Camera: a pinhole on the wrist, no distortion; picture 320 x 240 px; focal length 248.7 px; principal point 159.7 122.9 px. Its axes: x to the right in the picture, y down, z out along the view. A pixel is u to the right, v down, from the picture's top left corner.
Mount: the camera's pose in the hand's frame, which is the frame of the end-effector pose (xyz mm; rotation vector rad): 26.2 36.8 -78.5 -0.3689 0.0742 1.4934
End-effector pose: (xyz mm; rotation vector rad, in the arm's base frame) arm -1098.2 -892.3 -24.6 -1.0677 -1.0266 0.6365
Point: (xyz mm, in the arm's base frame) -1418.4 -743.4 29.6
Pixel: 58 79
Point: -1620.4 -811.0 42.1
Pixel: 43 136
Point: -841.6 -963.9 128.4
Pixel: behind the camera
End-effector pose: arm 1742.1 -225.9 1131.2 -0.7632 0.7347 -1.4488
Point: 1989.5 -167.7 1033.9
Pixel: 255 165
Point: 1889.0 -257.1 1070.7
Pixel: 227 79
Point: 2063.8 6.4 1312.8
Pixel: 80 210
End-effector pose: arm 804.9 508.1 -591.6 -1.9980 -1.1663 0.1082
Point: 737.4 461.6 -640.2
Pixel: outside the picture
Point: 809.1 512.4 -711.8
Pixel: 153 160
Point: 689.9 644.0 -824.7
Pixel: 90 113
